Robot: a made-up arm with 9 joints. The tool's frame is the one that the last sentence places.
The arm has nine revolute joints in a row. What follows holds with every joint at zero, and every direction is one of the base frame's.
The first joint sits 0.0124 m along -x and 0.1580 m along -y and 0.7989 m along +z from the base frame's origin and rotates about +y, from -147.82 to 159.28 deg.
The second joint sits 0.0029 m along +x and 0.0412 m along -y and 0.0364 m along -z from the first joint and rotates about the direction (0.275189, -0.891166, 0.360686), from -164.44 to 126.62 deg.
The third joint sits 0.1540 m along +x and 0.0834 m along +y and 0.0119 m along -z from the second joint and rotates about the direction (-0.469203, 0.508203, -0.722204), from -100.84 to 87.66 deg.
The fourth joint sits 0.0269 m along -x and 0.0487 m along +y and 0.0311 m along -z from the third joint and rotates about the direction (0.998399, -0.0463, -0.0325), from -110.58 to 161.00 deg.
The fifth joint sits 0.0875 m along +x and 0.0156 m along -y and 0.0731 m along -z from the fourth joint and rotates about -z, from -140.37 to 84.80 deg.
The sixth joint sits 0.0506 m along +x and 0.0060 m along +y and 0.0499 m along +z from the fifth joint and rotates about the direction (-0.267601, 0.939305, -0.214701), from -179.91 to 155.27 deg.
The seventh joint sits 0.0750 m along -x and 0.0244 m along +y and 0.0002 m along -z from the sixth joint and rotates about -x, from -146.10 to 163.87 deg.
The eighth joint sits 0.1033 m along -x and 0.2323 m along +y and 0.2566 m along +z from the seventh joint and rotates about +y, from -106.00 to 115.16 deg.
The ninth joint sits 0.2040 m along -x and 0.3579 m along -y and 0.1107 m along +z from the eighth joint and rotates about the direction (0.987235, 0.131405, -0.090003), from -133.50 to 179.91 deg.
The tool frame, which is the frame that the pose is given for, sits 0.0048 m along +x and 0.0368 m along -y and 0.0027 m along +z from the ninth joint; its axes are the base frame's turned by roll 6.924, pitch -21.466 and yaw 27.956 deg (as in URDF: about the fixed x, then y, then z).
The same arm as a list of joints. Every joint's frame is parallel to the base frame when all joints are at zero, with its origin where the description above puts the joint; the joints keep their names.
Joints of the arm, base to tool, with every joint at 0 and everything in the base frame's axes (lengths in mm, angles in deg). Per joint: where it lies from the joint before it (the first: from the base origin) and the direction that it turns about. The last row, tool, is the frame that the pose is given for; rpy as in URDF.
joint 1: axis +y origin -12.4 -158 798.9
joint 2: axis 0.275189 -0.891166 0.360686 origin 2.9 -41.2 -36.4
joint 3: axis -0.469203 0.508203 -0.722204 origin 154 83.4 -11.9
joint 4: axis 0.998399 -0.0463 -0.0325 origin -26.9 48.7 -31.1
joint 5: axis -z origin 87.5 -15.6 -73.1
joint 6: axis -0.267601 0.939305 -0.214701 origin 50.6 6 49.9
joint 7: axis -x origin -75 24.4 -0.2
joint 8: axis +y origin -103.3 232.3 256.6
joint 9: axis 0.987235 0.131405 -0.090003 origin -204 -357.9 110.7
tool: origin 4.8 -36.8 2.7 rpy 6.92 -21.47 27.96
Joint limits (deg, base to tool): -147.82..159.28 -164.44..126.62 -100.84..87.66 -110.58..161 -140.37..84.8 -179.91..155.27 -146.1..163.87 -106..115.16 -133.5..179.91

